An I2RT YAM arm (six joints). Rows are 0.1 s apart.
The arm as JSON. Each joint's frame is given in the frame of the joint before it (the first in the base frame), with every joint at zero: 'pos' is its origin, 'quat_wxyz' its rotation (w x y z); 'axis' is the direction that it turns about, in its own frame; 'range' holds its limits. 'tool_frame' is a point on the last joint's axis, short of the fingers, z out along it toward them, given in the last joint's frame.
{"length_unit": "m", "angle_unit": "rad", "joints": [
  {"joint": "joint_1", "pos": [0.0, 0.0, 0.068], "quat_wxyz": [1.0, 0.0, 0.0, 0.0], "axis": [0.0, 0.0, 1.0], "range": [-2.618, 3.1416]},
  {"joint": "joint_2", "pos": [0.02, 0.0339, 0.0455], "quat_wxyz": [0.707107, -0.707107, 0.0, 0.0], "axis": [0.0, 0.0, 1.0], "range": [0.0, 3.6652]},
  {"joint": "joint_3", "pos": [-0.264, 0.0, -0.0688], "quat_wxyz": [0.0, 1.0, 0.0, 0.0], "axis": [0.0, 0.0, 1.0], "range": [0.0, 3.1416]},
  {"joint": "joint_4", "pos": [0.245, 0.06, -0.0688], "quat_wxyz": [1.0, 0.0, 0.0, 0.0], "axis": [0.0, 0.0, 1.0], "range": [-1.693, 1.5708]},
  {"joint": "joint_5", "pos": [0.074, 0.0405, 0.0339], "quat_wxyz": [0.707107, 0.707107, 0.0, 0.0], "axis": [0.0, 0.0, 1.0], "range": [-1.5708, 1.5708]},
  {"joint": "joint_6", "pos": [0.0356, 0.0, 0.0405], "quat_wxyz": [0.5, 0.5, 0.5, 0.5], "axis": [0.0, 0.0, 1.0], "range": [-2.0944, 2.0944]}
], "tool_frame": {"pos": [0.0, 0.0, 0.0], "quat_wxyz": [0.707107, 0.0, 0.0, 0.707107]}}
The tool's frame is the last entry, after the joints.
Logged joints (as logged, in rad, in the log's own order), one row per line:
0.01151 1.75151 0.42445 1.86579 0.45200 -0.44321
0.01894 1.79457 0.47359 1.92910 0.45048 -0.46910
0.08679 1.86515 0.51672 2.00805 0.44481 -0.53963
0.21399 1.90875 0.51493 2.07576 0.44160 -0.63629
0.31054 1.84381 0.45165 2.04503 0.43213 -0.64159
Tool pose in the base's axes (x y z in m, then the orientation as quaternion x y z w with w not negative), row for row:
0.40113 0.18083 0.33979 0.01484 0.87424 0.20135 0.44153
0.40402 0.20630 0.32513 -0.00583 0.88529 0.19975 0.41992
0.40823 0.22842 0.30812 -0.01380 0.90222 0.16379 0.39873
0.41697 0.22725 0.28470 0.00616 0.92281 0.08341 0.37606
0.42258 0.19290 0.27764 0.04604 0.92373 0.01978 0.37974
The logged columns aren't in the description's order. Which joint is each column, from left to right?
Columns, left to right: joint_5, joint_3, joint_1, joint_2, joint_6, joint_4.
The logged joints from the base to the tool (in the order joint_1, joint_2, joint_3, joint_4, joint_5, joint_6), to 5 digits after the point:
0.42445 1.86579 1.75151 -0.44321 0.01151 0.45200
0.47359 1.92910 1.79457 -0.46910 0.01894 0.45048
0.51672 2.00805 1.86515 -0.53963 0.08679 0.44481
0.51493 2.07576 1.90875 -0.63629 0.21399 0.44160
0.45165 2.04503 1.84381 -0.64159 0.31054 0.43213

